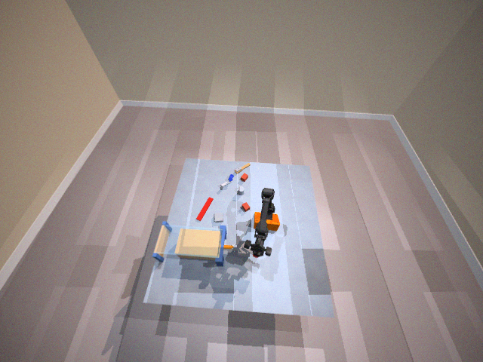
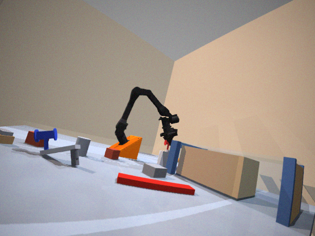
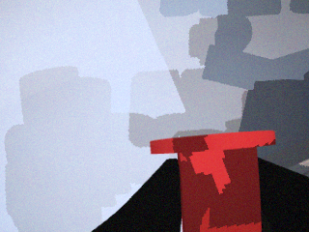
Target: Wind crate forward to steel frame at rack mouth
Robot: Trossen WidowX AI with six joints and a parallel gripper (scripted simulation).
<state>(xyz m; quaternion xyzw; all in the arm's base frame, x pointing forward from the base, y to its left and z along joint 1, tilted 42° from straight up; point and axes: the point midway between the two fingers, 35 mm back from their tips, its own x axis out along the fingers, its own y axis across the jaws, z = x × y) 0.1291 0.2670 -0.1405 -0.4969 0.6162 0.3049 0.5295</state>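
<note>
The red-knobbed winch handle lies 2 cm ahead of my gripper tip, 4 cm to the right of it and 3 cm below it. Round my gripper tip: red knob: 1 cm behind, 2 cm to the right; blue frame: 23 cm ahead, 9 cm to the right, 3 cm below; winch: 6 cm ahead, 8 cm to the right, 10 cm below.
</note>
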